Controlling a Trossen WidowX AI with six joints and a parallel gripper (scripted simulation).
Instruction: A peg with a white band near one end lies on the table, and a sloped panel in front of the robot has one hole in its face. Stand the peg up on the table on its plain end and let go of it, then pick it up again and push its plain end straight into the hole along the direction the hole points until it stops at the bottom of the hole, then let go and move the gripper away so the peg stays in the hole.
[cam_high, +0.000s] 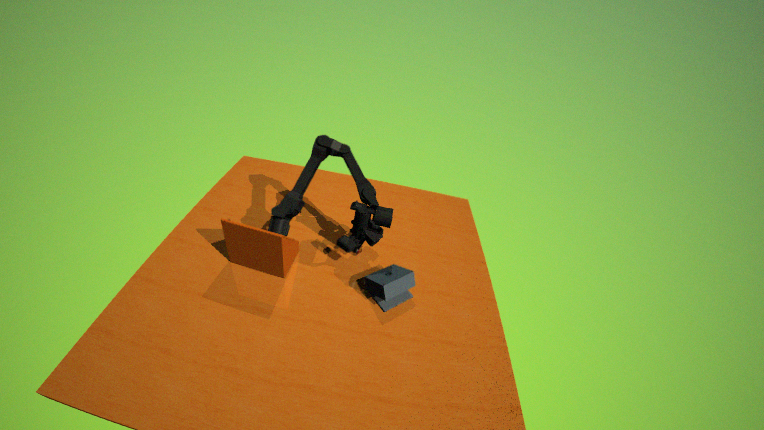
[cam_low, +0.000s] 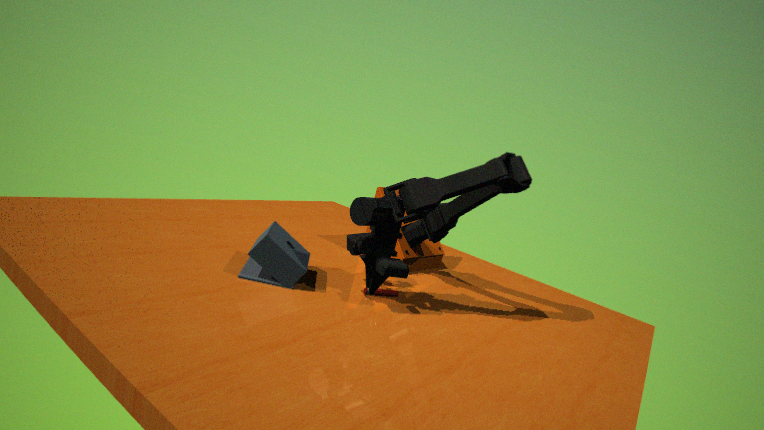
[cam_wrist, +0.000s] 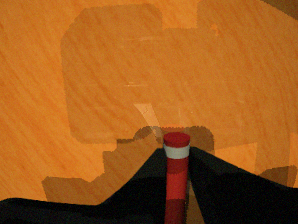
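Right now my gripper tip is 10 mm past the red peg and 10 mm to the right of it. The rest, counted from my gripper tip: grey sloped panel 120 mm ahead, 170 mm to the right, 40 mm above.
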